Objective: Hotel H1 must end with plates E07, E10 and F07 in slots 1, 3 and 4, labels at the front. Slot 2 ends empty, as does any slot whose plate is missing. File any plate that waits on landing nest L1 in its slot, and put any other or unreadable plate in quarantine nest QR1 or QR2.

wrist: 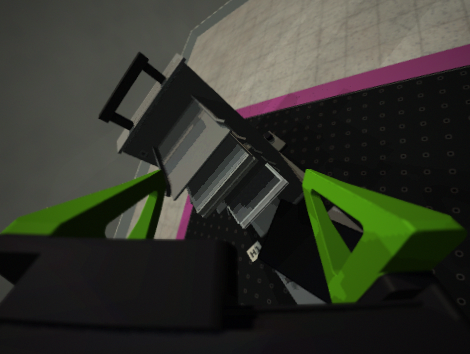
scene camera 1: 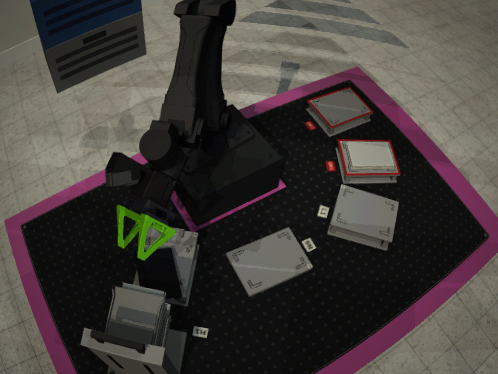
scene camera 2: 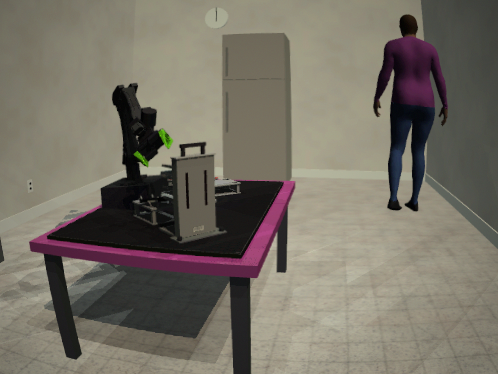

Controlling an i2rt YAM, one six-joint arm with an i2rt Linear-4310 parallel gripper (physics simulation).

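Hotel H1 stands upright at the mat's near left corner. Several tiers show in it in the wrist view, with a top plate. I cannot read plate labels or match tiers to slot numbers. My gripper is open and empty, above the table and short of the hotel's open side. Landing nest L1 is bare. A pale plate lies on one red-rimmed quarantine nest. The other quarantine nest is bare. I cannot tell which is QR1 or QR2.
A black slanted block stands on a grey nest between arm base and hotel. A flat nest lies mid-mat. The hotel's black handle juts from its top. A person stands beyond the table.
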